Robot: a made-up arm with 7 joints. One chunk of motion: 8 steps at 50 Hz.
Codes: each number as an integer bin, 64 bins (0 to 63) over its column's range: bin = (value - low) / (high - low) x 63, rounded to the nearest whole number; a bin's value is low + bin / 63 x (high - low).
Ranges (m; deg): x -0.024..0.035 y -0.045..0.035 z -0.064..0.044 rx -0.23..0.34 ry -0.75..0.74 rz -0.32..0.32
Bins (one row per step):
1: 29 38 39 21 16 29
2: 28 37 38 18 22 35
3: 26 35 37 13 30 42
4: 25 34 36 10 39 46
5: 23 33 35 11 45 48
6: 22 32 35 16 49 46
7: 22 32 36 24 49 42
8: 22 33 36 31 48 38
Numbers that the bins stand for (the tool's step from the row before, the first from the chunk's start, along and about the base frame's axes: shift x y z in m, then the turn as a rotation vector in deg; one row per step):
1: 0.00316 0.00325 0.00286 -0.040 -0.372 -0.025
2: 0.00222 0.00198 0.00114 -0.067 -0.230 0.036
3: 0.00035 -0.00056 -0.00057 -0.112 -0.040 0.107
4: -0.00059 -0.00183 -0.00229 -0.140 0.172 0.147
5: -0.00246 -0.00310 -0.00400 -0.130 0.314 0.168
6: -0.00340 -0.00437 -0.00400 -0.085 0.409 0.147
7: -0.00340 -0.00437 -0.00229 -0.013 0.409 0.107
8: -0.00340 -0.00310 -0.00229 0.050 0.385 0.066

